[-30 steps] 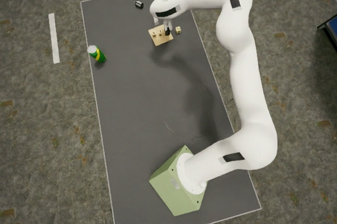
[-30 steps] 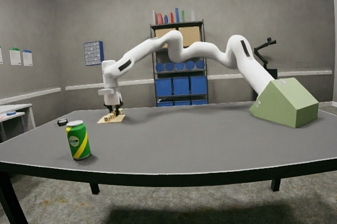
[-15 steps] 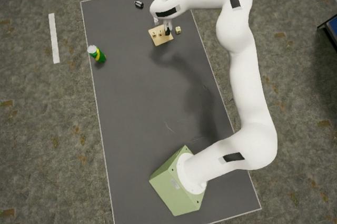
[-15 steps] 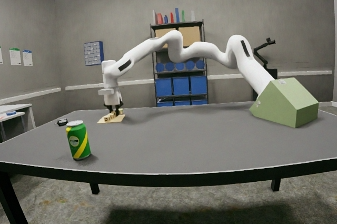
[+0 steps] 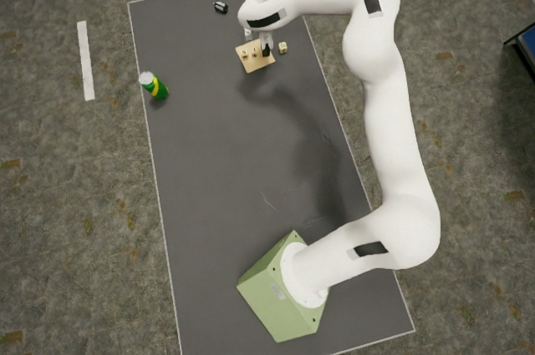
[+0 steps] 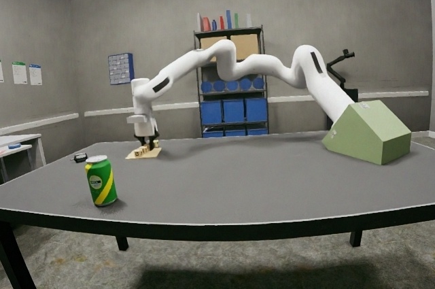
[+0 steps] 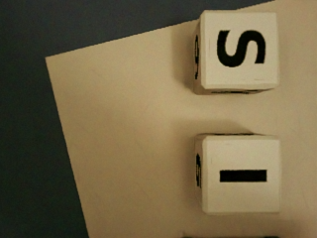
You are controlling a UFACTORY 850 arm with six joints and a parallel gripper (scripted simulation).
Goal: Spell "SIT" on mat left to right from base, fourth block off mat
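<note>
My gripper is now 10 mm short of the tan mat, 50 mm to the right of it and 20 mm above it. Round my hand: small black object (320 mm ahead, 70 mm to the left, 10 mm below); then yellow can (50 mm ahead, 500 mm to the left, 40 mm above).
</note>
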